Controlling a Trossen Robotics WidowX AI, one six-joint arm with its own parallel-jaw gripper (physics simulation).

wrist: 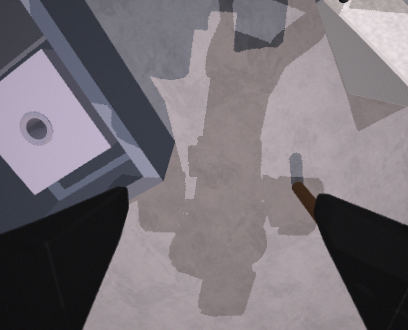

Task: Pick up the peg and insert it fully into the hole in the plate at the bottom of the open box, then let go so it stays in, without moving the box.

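Frame: origin at the arm's base, x ahead, y left, z up, level; millimetres.
Where they show: gripper, fingertip midpoint: (223, 200).
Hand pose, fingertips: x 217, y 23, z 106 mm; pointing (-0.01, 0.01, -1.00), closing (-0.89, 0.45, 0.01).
Each offset is from my fingertips to the top centre of the thing. "spot": to the spot under its first point. Level surfaces: height alone.
The brown peg {87 mm down, 62 mm back, 113 mm left} (304, 198) shows at the right of the wrist view; its lower part is hidden behind the right-hand fingertip. My gripper (223, 200) is open wide, with nothing between its fingers. The dark blue-grey open box {69 mm down, 129 mm ahead, 66 mm right} (145, 105) stands at the upper left, partly out of view. Inside it lies the pale plate {106 mm down, 129 mm ahead, 66 mm right} (55, 95) with a round hole in a grey ring {spot: 107 mm down, 139 mm ahead, 69 mm right} (23, 131). The left-hand finger overlaps the box's near edge in the view.
A grey wedge-shaped object (370, 70) with a white surface beside it is at the upper right. The arm's shadow falls across the middle of the pale table top {167 mm down} (310, 110). A darker see-through shape shows at the top centre.
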